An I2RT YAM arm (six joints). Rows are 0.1 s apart.
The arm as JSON. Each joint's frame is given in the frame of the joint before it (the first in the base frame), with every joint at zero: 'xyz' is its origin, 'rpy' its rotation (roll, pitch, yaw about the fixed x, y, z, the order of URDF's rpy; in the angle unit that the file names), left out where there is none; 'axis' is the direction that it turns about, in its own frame. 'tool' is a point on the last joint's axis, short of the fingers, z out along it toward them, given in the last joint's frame.
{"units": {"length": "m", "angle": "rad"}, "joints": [
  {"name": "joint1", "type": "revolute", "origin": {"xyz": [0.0, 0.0, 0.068]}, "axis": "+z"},
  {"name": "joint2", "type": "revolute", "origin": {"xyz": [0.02, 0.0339, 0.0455], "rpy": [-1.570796, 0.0, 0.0]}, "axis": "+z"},
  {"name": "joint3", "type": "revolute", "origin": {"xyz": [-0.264, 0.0, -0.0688], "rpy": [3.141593, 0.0, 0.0]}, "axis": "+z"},
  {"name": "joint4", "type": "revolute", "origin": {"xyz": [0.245, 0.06, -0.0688]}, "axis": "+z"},
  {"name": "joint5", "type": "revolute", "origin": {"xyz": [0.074, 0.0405, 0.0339], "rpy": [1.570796, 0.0, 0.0]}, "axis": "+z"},
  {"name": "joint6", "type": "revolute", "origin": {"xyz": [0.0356, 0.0, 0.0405], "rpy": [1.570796, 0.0, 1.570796]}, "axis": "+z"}
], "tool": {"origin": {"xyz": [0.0, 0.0, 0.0], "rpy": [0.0, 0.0, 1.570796]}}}
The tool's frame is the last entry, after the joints.
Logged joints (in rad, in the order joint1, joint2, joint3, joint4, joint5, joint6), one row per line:
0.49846, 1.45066, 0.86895, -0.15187, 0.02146, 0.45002
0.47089, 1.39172, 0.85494, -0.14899, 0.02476, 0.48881
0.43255, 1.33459, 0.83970, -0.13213, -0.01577, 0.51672
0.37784, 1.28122, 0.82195, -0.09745, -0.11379, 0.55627
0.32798, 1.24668, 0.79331, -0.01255, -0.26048, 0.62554
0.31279, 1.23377, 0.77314, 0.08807, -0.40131, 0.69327
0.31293, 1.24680, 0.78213, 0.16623, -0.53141, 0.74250
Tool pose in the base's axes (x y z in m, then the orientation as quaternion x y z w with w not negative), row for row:
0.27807, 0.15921, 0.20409, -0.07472, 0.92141, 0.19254, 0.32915
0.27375, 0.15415, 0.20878, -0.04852, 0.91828, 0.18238, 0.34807
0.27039, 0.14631, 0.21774, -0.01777, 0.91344, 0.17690, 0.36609
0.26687, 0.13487, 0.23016, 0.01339, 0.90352, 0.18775, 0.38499
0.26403, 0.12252, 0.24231, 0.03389, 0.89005, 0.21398, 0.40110
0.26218, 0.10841, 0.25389, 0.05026, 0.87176, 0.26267, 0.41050
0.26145, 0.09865, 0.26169, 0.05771, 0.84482, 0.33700, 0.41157
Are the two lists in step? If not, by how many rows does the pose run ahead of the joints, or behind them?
The pose runs 2 rows behind the joints: the pose in row i belongs to the joints in row i - 2.
